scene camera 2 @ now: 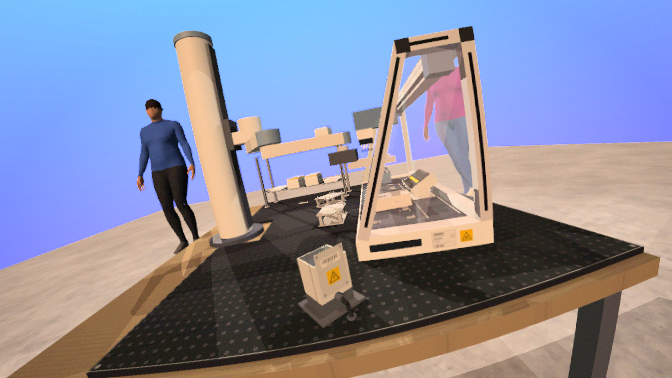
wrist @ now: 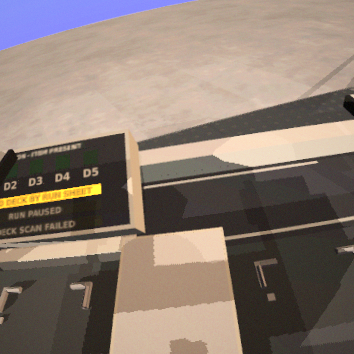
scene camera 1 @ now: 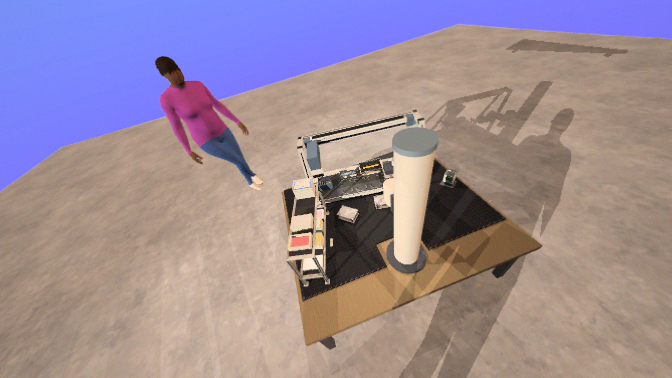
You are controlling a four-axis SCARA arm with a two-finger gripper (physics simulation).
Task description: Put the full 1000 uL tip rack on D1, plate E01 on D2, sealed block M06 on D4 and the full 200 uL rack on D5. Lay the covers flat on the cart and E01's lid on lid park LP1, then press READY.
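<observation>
My gripper (scene camera 2: 344,167) (wrist: 170,105) is open and holds nothing. Its dark fingertips show at the left and right edges of the wrist view, above the deck (scene camera 1: 356,188). The cart (scene camera 1: 315,200) carries a blue-edged box (scene camera 1: 302,185), a pale box (scene camera 1: 301,222) and a red-topped box (scene camera 1: 300,241). Which rack or plate each is cannot be told. The run screen (scene camera 1: 370,166) (wrist: 65,190) reads "RUN PAUSED"; its lamps for D2 to D5 look dark, and D1's label is cut off. The lid parks and READY button cannot be made out.
A pale block (wrist: 175,290) rises below the screen in the wrist view. A tall column (scene camera 1: 412,200) (scene camera 2: 212,140) stands by the deck frame (scene camera 2: 480,125). Two low pale stands (scene camera 2: 332,215) (scene camera 1: 348,214) and a bin (scene camera 1: 449,178) (scene camera 2: 326,277) are on the mat. Two people stand beyond the table.
</observation>
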